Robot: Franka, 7 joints.
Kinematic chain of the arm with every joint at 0, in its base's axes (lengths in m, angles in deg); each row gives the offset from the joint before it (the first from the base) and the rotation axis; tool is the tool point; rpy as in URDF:
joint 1: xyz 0 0 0.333 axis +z
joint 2: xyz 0 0 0 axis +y
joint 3: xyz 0 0 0.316 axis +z
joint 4: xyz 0.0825 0 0 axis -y
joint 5: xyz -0.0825 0 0.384 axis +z
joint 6: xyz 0 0 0 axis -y
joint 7: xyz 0.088 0 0 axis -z
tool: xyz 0 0 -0.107 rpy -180 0 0
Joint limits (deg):
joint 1: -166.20..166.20
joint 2: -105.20..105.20
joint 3: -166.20..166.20
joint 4: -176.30..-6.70
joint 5: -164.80..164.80
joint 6: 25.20..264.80
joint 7: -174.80..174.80
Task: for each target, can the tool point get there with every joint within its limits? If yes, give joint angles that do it. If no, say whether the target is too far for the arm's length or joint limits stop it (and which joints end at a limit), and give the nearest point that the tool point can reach.
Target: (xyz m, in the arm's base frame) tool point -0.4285 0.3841 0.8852
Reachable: yes | joints -10.30 -48.74 52.54 -34.17 -102.37 195.24 39.59
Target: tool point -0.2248 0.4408 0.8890
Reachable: yes | joints -132.94 -53.33 -58.54 -80.67 76.27 118.12 40.07
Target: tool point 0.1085 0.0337 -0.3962
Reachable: no: joint limits stop it (at a limit: joint 2) | nearest point 0.1250 0.0388 -0.3384 | short by 0.060 m
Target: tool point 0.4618 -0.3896 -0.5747
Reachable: no: too far | nearest point 0.3771 -0.3182 -0.3175 | short by 0.280 m
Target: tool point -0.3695 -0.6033 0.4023
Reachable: yes | joints 116.86 -73.62 95.32 -100.68 13.79 173.25 64.92
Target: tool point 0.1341 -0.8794 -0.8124
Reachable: no: too far | nearest point 0.0848 -0.5558 -0.2817 | short by 0.624 m
